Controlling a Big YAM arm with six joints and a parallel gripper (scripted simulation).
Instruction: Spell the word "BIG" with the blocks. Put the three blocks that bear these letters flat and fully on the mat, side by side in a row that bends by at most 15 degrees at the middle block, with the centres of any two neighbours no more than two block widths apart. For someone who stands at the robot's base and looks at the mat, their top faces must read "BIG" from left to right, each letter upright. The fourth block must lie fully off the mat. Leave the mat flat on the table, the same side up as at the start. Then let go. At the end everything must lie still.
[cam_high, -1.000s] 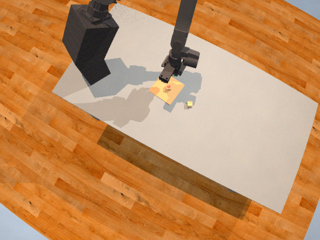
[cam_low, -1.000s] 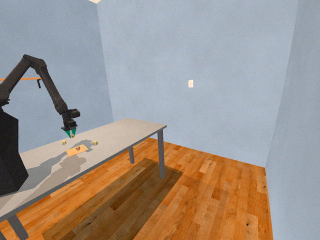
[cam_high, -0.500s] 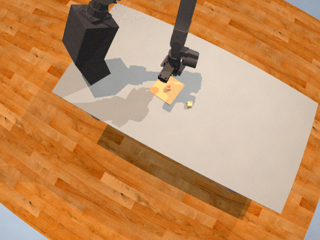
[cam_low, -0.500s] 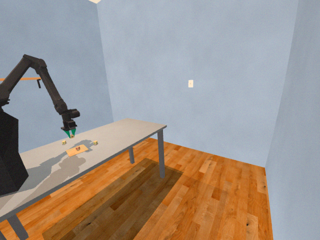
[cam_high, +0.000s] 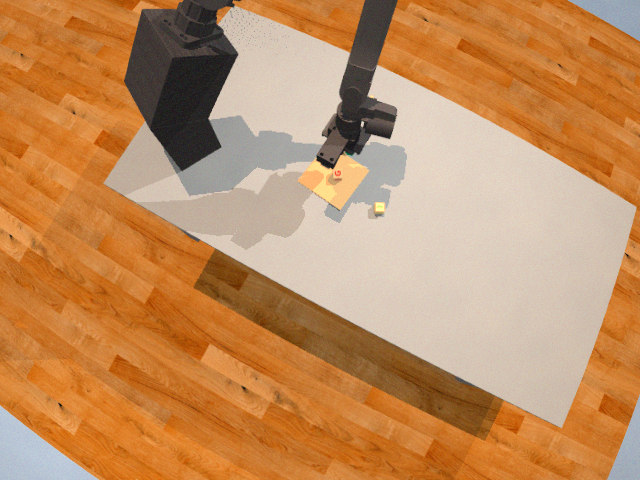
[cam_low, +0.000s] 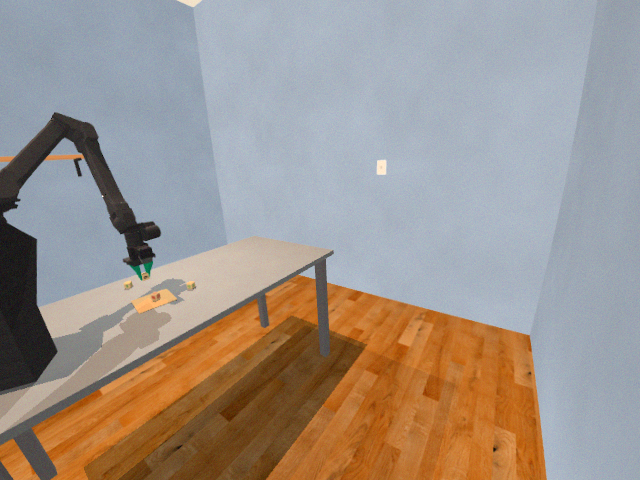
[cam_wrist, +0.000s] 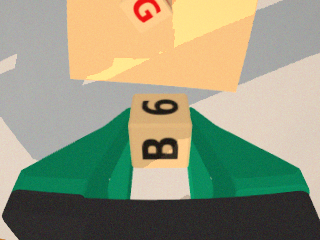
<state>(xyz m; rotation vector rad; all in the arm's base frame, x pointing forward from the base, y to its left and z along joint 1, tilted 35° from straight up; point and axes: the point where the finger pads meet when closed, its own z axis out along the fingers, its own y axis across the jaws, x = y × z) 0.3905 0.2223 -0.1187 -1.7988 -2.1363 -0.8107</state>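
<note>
Now: the mat 9 cm below my hand, 4 cm to the right of it and 1 cm ahead of it. The rest, counted from my hand: block 20 cm to the left, 8 cm below, 7 cm behind.
</note>
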